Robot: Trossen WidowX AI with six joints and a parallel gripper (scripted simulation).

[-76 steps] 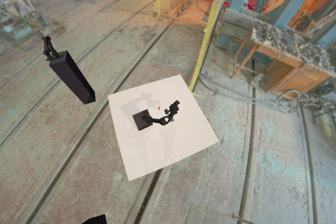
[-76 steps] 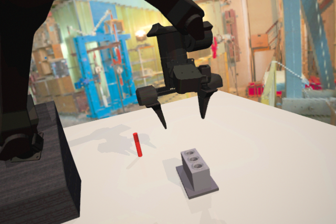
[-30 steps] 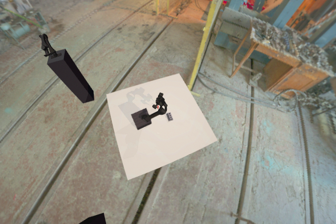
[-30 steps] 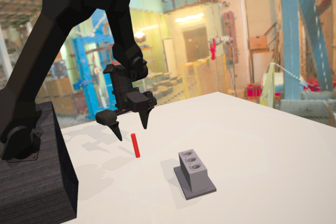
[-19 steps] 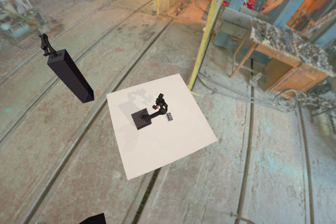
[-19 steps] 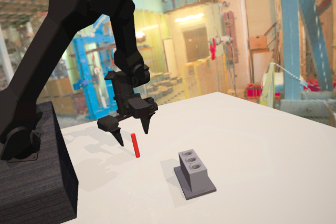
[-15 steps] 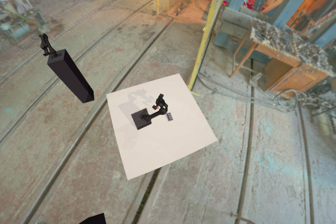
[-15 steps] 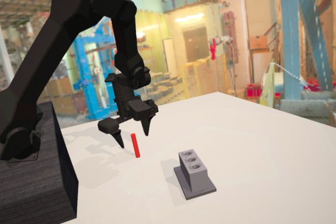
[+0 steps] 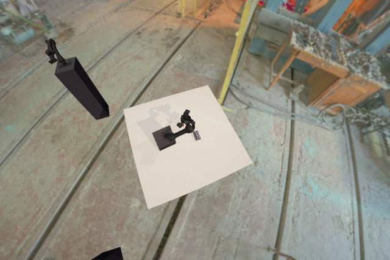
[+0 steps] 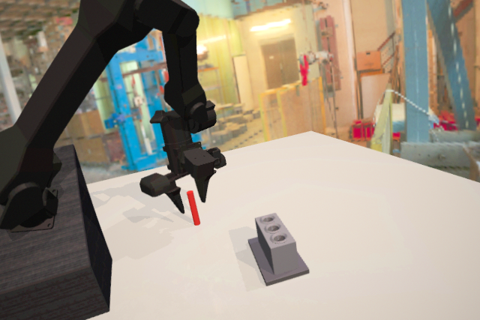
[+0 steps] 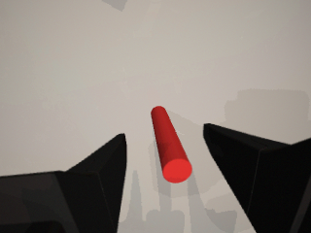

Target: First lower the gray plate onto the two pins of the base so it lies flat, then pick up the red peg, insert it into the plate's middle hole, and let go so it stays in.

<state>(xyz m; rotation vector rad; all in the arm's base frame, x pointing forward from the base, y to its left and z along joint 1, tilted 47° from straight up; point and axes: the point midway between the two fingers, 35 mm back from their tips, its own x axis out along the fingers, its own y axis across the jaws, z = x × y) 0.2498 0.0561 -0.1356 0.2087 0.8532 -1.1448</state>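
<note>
Right now my gripper tip is 12 cm short of the gray plate and 19 cm to the left of it. Round my gripper tip: gray base 12 cm ahead, 18 cm to the right, 3 cm below; then red peg right at my gripper tip.
</note>
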